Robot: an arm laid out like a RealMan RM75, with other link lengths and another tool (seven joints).
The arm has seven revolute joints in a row. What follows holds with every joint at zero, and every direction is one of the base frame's.
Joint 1 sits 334.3 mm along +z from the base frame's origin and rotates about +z.
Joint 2 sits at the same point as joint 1 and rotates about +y.
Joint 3 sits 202.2 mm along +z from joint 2 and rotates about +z.
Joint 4 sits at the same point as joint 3 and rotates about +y.
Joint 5 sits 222.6 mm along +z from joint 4 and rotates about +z.
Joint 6 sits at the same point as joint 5 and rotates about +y.
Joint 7 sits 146.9 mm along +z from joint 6 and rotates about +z.
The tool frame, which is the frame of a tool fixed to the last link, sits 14.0 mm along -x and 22.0 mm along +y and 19.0 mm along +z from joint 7; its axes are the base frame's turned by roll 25.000, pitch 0.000 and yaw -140.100 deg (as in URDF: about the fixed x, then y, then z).
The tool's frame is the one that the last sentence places.
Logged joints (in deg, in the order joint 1, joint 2, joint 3, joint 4, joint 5, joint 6, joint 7), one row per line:
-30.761, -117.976, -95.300, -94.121, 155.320, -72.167, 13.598
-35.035, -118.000, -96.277, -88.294, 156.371, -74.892, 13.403
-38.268, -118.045, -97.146, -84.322, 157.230, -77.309, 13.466
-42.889, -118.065, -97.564, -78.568, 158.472, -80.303, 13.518
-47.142, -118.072, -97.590, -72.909, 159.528, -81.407, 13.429
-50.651, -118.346, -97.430, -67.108, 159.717, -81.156, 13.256
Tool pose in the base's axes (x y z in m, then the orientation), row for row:
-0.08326, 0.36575, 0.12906, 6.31, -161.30, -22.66
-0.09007, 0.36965, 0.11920, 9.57, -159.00, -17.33
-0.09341, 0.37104, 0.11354, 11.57, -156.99, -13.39
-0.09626, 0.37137, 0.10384, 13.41, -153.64, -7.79
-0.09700, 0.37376, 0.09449, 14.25, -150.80, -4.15
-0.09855, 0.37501, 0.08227, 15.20, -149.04, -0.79
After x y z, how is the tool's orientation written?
As a rotation vector, in degrees.
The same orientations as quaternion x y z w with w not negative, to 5 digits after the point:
0.03829, -0.97867, -0.13749, 0.14776
0.05884, -0.97760, -0.10655, 0.17169
0.07189, -0.97542, -0.08320, 0.19094
0.08469, -0.97026, -0.04919, 0.22137
0.09115, -0.96463, -0.02655, 0.24591
0.09796, -0.96051, -0.00509, 0.26038

